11 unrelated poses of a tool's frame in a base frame.
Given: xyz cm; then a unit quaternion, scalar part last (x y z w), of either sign.
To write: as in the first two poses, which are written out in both.
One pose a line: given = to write
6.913 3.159 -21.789 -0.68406 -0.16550 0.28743 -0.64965 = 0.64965 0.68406 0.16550 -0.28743 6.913 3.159 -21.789
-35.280 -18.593 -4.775 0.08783 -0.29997 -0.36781 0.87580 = 0.87580 0.08783 -0.29997 -0.36781 -35.280 -18.593 -4.775
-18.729 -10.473 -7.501 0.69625 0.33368 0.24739 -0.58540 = 0.58540 -0.69625 -0.33368 -0.24739 -18.729 -10.473 -7.501
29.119 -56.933 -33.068 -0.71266 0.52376 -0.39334 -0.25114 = 0.25114 0.71266 -0.52376 0.39334 29.119 -56.933 -33.068
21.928 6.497 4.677 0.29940 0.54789 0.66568 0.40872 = 0.40872 0.29940 0.54789 0.66568 21.928 6.497 4.677
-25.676 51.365 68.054 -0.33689 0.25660 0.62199 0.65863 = 0.65863 -0.33689 0.25660 0.62199 -25.676 51.365 68.054
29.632 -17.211 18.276 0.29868 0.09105 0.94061 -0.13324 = 0.13324 -0.29868 -0.09105 -0.94061 29.632 -17.211 18.276
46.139 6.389 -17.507 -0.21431 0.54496 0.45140 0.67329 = 0.67329 -0.21431 0.54496 0.45140 46.139 6.389 -17.507
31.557 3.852 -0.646 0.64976 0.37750 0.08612 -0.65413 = 0.65413 -0.64976 -0.37750 -0.08612 31.557 3.852 -0.646
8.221 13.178 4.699 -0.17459 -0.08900 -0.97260 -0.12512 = 0.12512 0.17459 0.08900 0.97260 8.221 13.178 4.699
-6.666 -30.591 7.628 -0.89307 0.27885 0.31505 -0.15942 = 0.15942 0.89307 -0.27885 -0.31505 -6.666 -30.591 7.628
